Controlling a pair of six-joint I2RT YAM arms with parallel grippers.
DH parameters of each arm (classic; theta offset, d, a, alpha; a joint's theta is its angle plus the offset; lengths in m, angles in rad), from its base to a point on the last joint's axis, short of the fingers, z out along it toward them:
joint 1: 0 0.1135 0.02 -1.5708
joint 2: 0 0 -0.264 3.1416
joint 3: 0.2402 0 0.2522 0
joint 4: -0.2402 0 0.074 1.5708
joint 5: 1.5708 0 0 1.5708
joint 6: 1.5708 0.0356 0 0
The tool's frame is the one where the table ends.
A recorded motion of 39 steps. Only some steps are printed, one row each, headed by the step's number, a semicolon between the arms.
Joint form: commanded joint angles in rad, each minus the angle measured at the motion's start. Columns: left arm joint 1, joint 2, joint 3, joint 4, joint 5, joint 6; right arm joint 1, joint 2, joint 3, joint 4, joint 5, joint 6.
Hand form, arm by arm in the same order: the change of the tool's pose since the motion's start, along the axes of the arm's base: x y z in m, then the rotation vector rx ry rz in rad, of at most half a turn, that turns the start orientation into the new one. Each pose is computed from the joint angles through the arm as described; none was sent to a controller.
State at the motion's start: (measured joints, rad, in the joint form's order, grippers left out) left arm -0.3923 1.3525 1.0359 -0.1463 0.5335 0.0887; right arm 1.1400 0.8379 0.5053 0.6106 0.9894 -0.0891
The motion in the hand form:
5: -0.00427 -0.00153 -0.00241 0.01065 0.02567 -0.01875; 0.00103 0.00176 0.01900 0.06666 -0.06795 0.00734
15: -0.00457 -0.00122 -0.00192 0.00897 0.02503 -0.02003; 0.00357 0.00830 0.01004 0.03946 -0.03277 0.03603
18: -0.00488 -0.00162 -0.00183 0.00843 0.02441 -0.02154; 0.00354 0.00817 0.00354 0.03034 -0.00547 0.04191
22: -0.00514 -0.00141 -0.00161 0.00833 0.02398 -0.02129; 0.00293 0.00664 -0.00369 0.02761 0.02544 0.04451
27: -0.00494 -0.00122 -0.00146 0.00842 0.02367 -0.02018; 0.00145 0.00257 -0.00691 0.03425 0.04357 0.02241
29: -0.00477 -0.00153 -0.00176 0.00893 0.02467 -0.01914; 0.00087 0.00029 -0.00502 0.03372 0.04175 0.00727
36: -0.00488 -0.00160 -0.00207 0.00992 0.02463 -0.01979; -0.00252 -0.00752 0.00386 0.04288 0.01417 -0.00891
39: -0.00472 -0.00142 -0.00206 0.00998 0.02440 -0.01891; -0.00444 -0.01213 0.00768 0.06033 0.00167 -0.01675
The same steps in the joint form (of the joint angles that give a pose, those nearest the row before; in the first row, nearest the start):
5: -0.0091 -0.0063 -0.0035 -0.0332 0.0086 0.0050; -0.0034 0.0275 0.0372 0.1211 -0.0214 -0.0505
15: -0.0083 -0.0082 -0.0036 -0.0336 0.0110 0.0048; -0.0032 0.0485 0.0356 0.0637 -0.0413 -0.0016
18: -0.0099 -0.0088 -0.0040 -0.0328 0.0111 0.0045; -0.0033 0.0413 0.0254 0.0169 -0.0413 0.0351
22: -0.0096 -0.0102 -0.0044 -0.0335 0.0111 0.0046; -0.0034 0.0275 0.0116 -0.0362 -0.0378 0.0806
27: -0.0088 -0.0099 -0.0036 -0.0337 0.0107 0.0046; -0.0025 0.0058 0.0010 -0.0700 -0.0114 0.1053
29: -0.0097 -0.0087 -0.0036 -0.0332 0.0089 0.0037; -0.0034 -0.0047 0.0032 -0.0758 0.0022 0.0968
36: -0.0101 -0.0087 -0.0045 -0.0332 0.0088 0.0048; -0.0033 -0.0443 0.0071 -0.0620 0.0137 0.0519
39: -0.0094 -0.0085 -0.0043 -0.0330 0.0086 0.0049; -0.0038 -0.0667 0.0059 -0.0528 0.0201 0.0407

